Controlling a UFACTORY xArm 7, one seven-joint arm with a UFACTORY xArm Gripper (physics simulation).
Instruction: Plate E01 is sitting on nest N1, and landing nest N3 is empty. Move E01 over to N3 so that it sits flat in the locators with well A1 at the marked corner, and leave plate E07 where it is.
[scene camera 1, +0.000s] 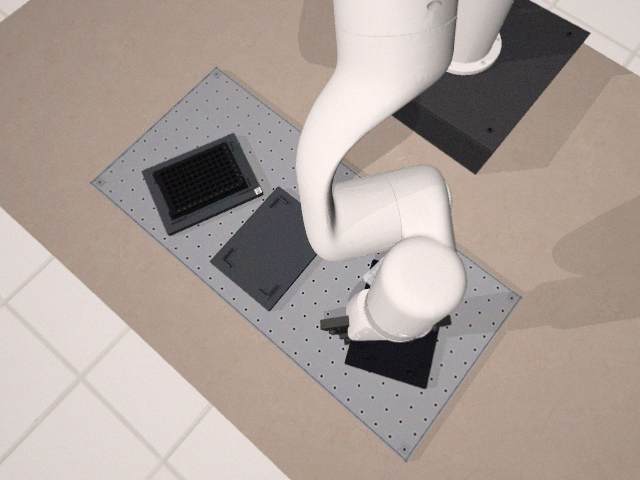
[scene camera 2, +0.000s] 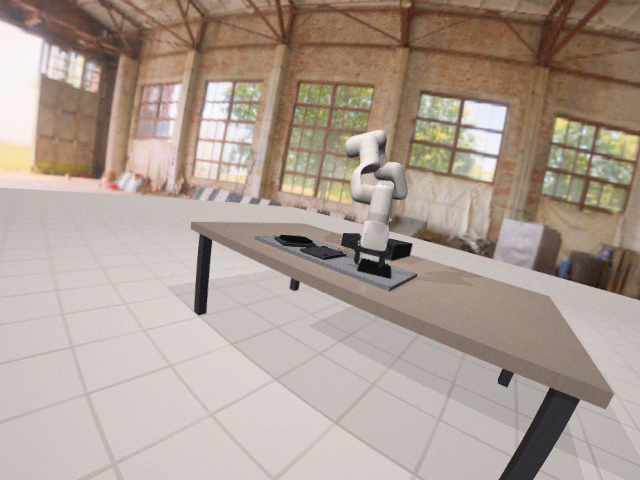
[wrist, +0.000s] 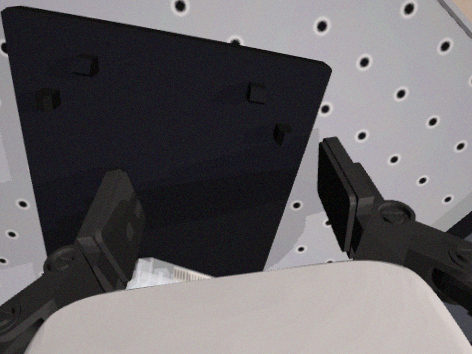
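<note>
A clear plate (scene camera 1: 371, 274) (wrist: 162, 272) with a barcode label, E01, shows a corner beside the wrist in scene camera 1 and one labelled edge at the bottom of the wrist view; the arm hides the rest, so I cannot tell how it sits. The black nest (scene camera 1: 392, 361) (scene camera 2: 374, 268) (wrist: 165, 120) near it shows bare locator blocks at its far end. My gripper (scene camera 2: 370, 259) (wrist: 225, 179) is open and empty, its fingers spread over this nest. An empty dark nest (scene camera 1: 268, 248) (scene camera 2: 323, 252) lies in the middle. Nest numbers are not readable.
A black well plate (scene camera 1: 201, 178) (scene camera 2: 293, 239) sits on the far left nest (scene camera 1: 170, 226), which has a small white tag at one corner. The nests stand on a grey perforated board (scene camera 1: 330, 289). The arm's black base block (scene camera 1: 522, 77) stands behind the board on the table (scene camera 1: 568, 413).
</note>
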